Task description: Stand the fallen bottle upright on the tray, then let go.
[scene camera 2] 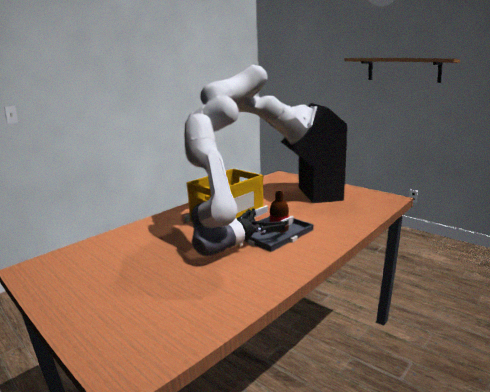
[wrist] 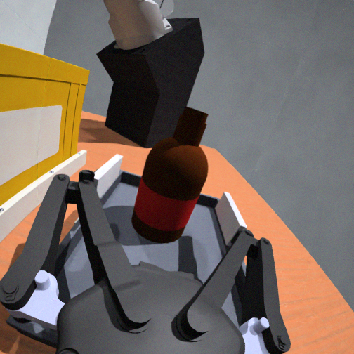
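Observation:
The brown bottle [scene camera 2: 279, 206] [wrist: 173, 170] with a red label stands upright on the dark grey tray [scene camera 2: 272, 245] [wrist: 205, 230]; it looks tilted in the wrist view, where the camera itself is tilted. My gripper [scene camera 2: 274, 215] [wrist: 171, 183] is open, low over the tray, with its pale fingertip pads on either side of the bottle. In the wrist view gaps show between the bottle and both pads. In scene camera 2, the near finger crosses in front of the bottle's lower part and hides some of it.
A yellow crate [scene camera 2: 251, 187] [wrist: 40, 91] stands beside the tray, behind my gripper in scene camera 2. A white bar [wrist: 44, 191] runs between crate and tray. The black robot pedestal [scene camera 2: 325, 160] [wrist: 132, 95] stands beyond the bottle.

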